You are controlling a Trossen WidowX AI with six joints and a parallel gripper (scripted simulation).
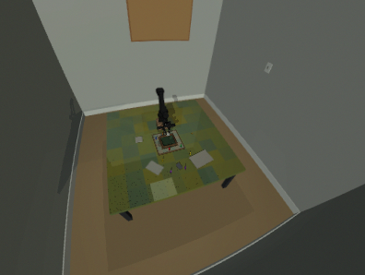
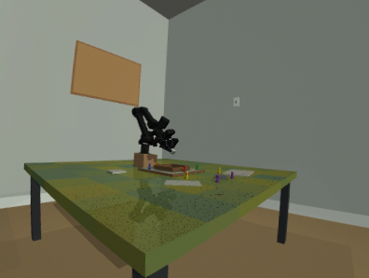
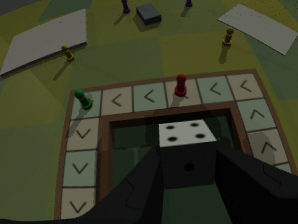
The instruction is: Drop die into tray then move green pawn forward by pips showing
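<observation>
Right now the white die is 20 mm below my gripper tip. The rest, counted from my gripper tip: orange pawn (110 mm behind, 50 mm to the right, 90 mm below); red pawn (110 mm ahead, 90 mm below); tray (110 mm below).
</observation>
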